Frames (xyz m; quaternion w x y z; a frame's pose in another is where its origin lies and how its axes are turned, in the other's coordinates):
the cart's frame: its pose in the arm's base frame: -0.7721 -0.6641 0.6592 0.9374 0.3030 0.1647 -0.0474
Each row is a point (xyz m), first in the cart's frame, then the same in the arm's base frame.
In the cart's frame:
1: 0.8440 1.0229 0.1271
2: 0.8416 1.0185 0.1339
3: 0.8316 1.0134 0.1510
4: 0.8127 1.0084 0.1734
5: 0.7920 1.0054 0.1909
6: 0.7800 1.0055 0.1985
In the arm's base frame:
1: 0.2509 0.1014 1.0363
2: 0.2497 0.0938 1.0399
3: 0.2442 0.0796 1.0535
4: 0.2317 0.0623 1.0742
5: 0.2165 0.0494 1.0928
6: 0.2074 0.0449 1.1027

